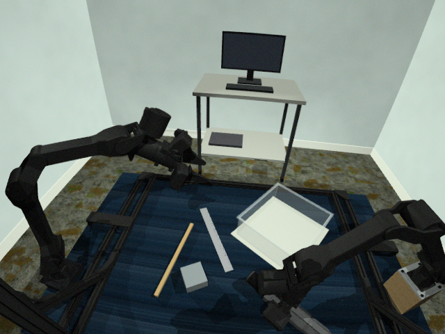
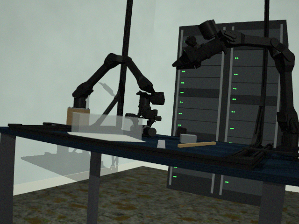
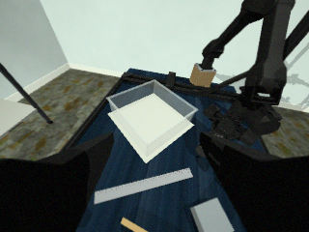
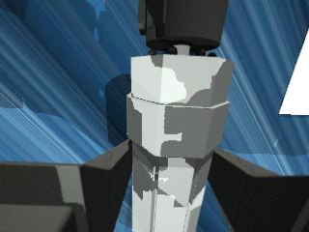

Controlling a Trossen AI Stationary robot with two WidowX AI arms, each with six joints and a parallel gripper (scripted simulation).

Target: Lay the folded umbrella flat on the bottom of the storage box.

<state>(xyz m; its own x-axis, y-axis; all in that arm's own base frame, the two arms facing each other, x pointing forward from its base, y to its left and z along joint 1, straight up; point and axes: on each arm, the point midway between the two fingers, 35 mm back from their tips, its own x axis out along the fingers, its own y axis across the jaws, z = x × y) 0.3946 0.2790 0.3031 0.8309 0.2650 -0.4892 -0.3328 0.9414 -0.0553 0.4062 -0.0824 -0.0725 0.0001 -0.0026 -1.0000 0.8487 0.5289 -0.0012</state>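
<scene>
Now: the clear storage box 29 cm ahead of my right hand and 3 cm to the right of it. Also, from my right hand: folded umbrella: 2 cm below; grey block: 28 cm to the left, 8 cm ahead, 3 cm below; metal ruler: 26 cm ahead, 22 cm to the left, 4 cm below.
</scene>
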